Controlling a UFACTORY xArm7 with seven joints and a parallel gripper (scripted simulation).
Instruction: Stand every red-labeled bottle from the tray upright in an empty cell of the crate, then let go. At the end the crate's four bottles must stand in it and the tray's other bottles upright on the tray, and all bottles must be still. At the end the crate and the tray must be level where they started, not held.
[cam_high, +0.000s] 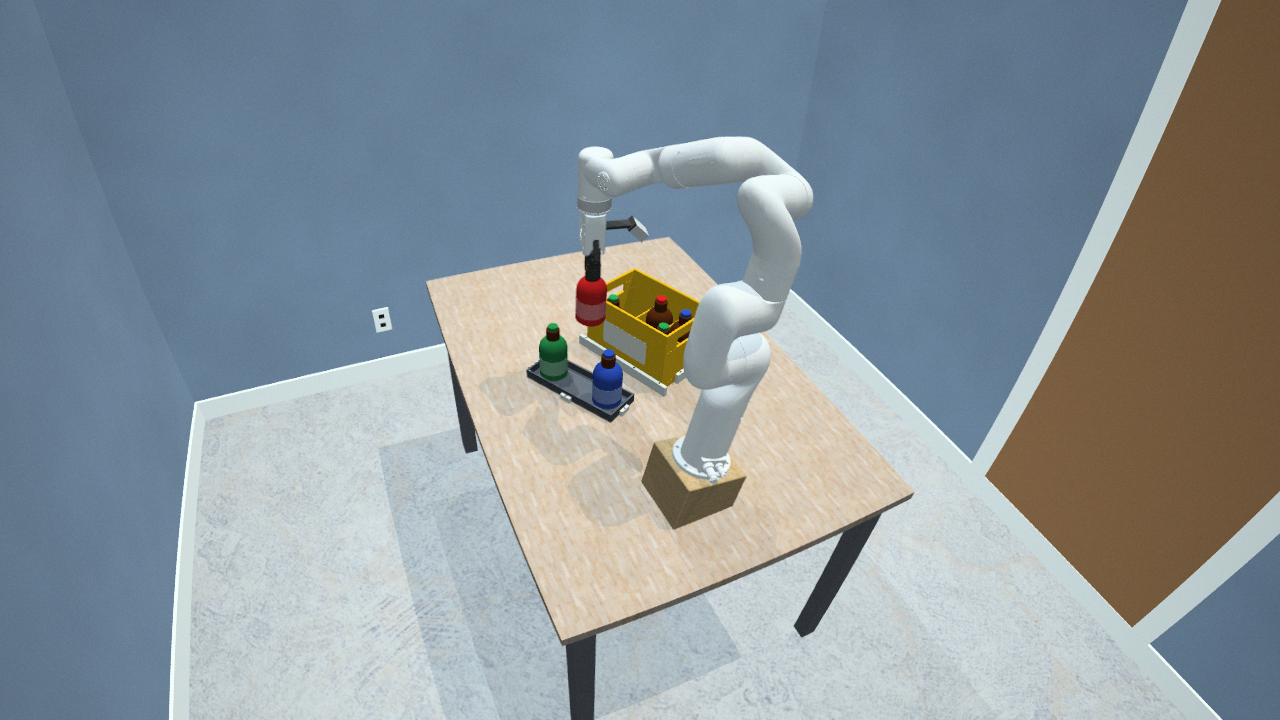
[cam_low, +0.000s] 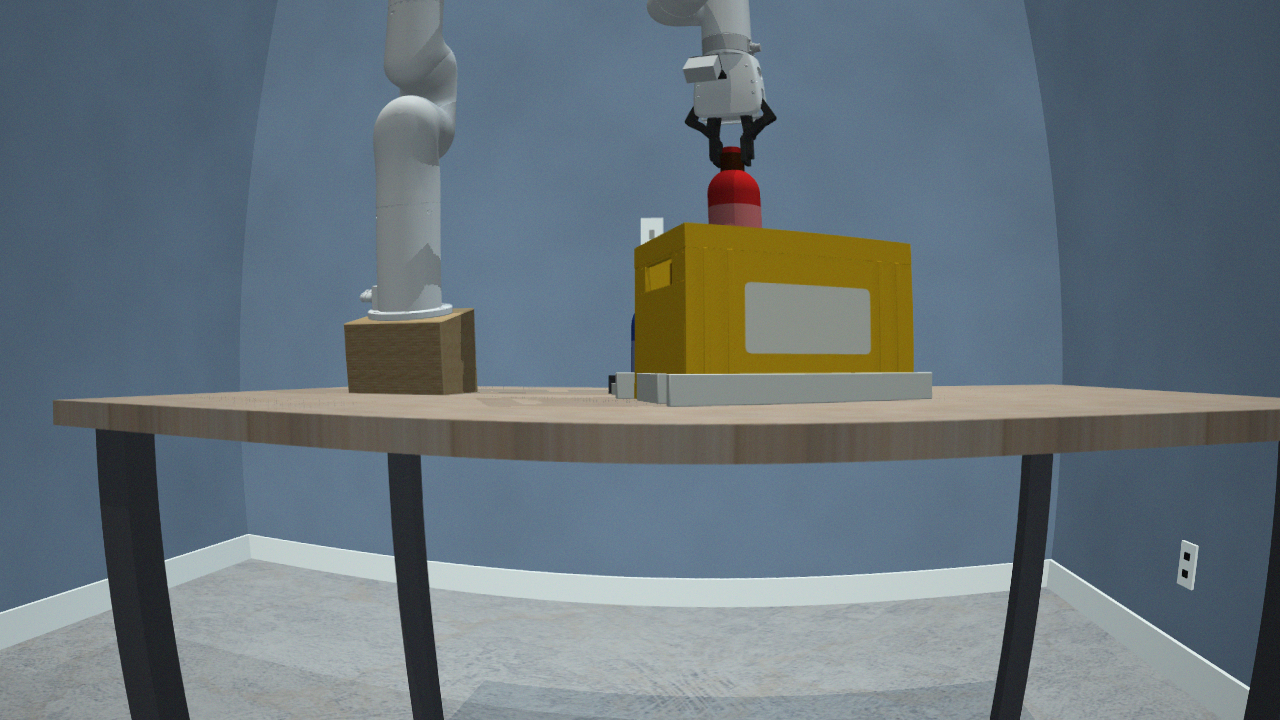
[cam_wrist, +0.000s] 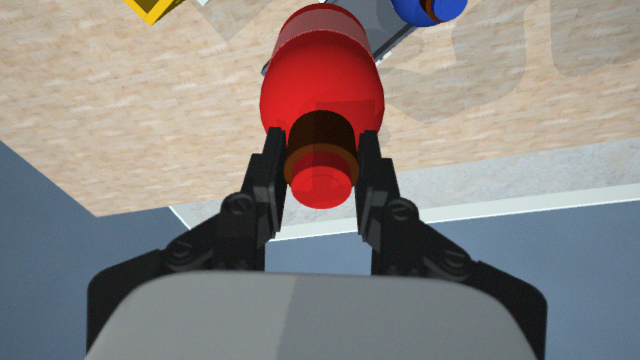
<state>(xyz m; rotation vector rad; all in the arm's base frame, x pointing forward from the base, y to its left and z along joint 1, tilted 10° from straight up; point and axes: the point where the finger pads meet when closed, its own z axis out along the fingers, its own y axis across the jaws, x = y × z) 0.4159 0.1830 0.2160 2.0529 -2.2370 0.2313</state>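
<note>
My gripper is now 7 cm above the red-labeled bottle. From my hand the other things lie so: blue bottle 25 cm below, 10 cm behind, 2 cm to the right; yellow crate 25 cm below, 17 cm to the right, 7 cm ahead; green-labeled bottle 25 cm below, 9 cm to the left, 3 cm ahead.
</note>
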